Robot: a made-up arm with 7 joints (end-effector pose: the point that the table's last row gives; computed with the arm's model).
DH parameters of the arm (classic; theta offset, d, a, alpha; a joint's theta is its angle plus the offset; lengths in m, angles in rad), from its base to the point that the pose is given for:
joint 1: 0 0.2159 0 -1.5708
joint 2: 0 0 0 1.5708
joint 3: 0 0.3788 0.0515 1.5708
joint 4: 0 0 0.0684 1.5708
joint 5: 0 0.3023 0 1.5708
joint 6: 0 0 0.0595 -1.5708
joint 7: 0 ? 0 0
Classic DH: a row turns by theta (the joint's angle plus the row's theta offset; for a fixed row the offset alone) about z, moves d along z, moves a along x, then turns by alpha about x.
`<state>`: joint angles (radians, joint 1 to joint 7).
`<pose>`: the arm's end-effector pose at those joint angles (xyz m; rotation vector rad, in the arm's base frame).
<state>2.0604 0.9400 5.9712 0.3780 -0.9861 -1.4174 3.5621</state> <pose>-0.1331 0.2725 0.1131 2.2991 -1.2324 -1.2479</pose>
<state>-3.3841 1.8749 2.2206 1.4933 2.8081 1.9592 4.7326</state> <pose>-0.6177 -0.1491 0.3124 -1.9052 1.4896 1.9354</pose>
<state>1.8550 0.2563 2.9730 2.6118 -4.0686 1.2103 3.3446</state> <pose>0.0028 0.0350 0.9936 -0.1266 1.0607 1.0001</pose>
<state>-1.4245 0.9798 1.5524 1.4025 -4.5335 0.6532 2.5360</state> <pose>0.4978 -0.2503 0.4194 0.9866 1.0297 2.2959</pose>
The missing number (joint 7, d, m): 0.076
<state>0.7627 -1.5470 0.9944 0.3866 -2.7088 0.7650 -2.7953</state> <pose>-0.1823 0.1396 0.3691 -0.4358 -0.8334 -1.8820</pose>
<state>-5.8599 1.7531 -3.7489 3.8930 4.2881 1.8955 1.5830</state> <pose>0.4833 0.1333 -0.1358 1.4589 -1.8195 -1.2835</pose>
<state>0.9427 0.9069 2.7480 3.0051 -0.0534 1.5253 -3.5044</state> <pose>0.2718 0.4495 0.7477 1.1610 0.1423 -2.4858</pose>
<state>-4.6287 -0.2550 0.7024 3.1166 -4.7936 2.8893 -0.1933</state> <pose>-0.0377 -0.2124 0.8062 1.3261 -2.6793 -0.2246</pose>
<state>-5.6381 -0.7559 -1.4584 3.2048 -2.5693 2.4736 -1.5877</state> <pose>-0.4563 -0.2098 0.6444 -1.8768 1.9992 0.5852</pose>
